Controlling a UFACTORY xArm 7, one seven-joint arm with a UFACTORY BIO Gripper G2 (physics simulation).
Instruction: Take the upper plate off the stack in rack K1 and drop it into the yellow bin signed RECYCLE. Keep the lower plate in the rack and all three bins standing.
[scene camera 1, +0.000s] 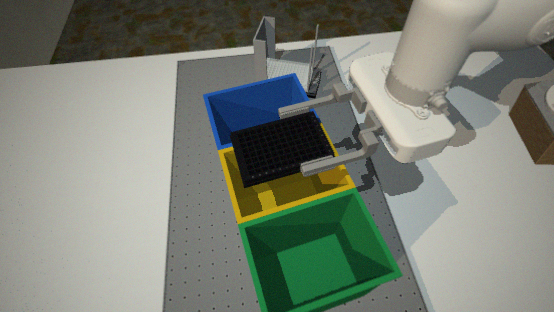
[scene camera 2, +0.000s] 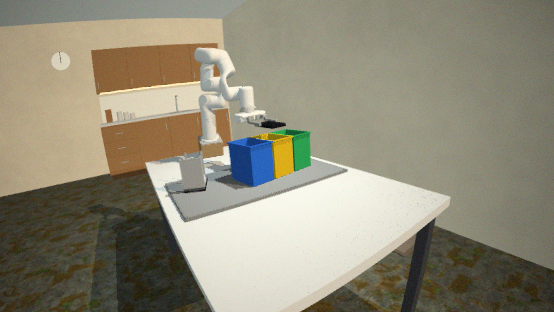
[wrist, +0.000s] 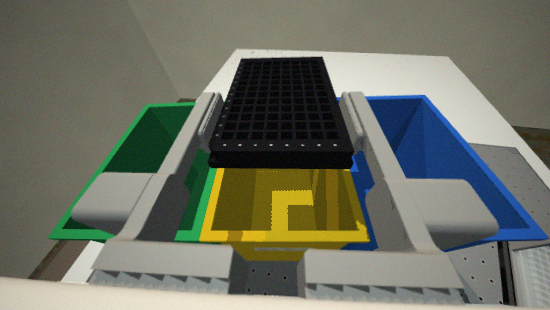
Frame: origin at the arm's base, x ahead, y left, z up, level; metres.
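Seen in the pictures: end effector, tool point: (scene camera 1: 305, 137) (scene camera 2: 265, 122) (wrist: 279, 121); arm's base, origin of the base link: (scene camera 2: 209, 138).
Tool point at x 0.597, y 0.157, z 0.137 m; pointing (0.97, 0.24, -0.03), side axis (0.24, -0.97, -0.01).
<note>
Offsets run from my tool point to a thing's top centre. "pt": to the spot under its first point. Level surfaces: height alone.
The upper plate, black with a grid of wells @(pt dx +0.035, dy +0.010, dz -0.001 m) (scene camera 1: 280, 145) (scene camera 2: 272, 124) (wrist: 282, 100), is level between the fingers. My gripper (scene camera 1: 306, 139) (wrist: 281, 115) is shut on its long sides and holds it above the yellow bin @(dx +0.029, dy +0.008, dz -0.066 m) (scene camera 1: 295, 205) (scene camera 2: 283, 157) (wrist: 300, 236). In scene camera 1 the plate overlaps the bin's opening and part of the blue bin's edge. The lower plate, pale with a grid @(dx -0.002, dy -0.377, dz -0.211 m) (scene camera 1: 287, 70), lies in rack K1 @(dx -0.011, dy -0.374, dz -0.095 m) (scene camera 1: 260, 57) (scene camera 2: 192, 172). The blue bin @(dx +0.064, dy -0.118, dz -0.066 m) (scene camera 1: 240, 117) (scene camera 2: 251, 162) (wrist: 425, 145) and green bin @(dx -0.006, dy +0.133, dz -0.066 m) (scene camera 1: 370, 235) (scene camera 2: 302, 152) (wrist: 165, 132) stand upright beside the yellow one. The RECYCLE sign is not readable.
The bins stand in a tight row on a grey perforated mat @(dz -0.245 m) (scene camera 1: 195, 210) (scene camera 2: 215, 200) on the white table @(dz -0.259 m) (scene camera 1: 85, 175) (scene camera 2: 310, 220). The rack's upright walls and thin posts rise beyond the blue bin. A wooden block (scene camera 1: 537, 125) (scene camera 2: 212, 149) is under the arm's base.
</note>
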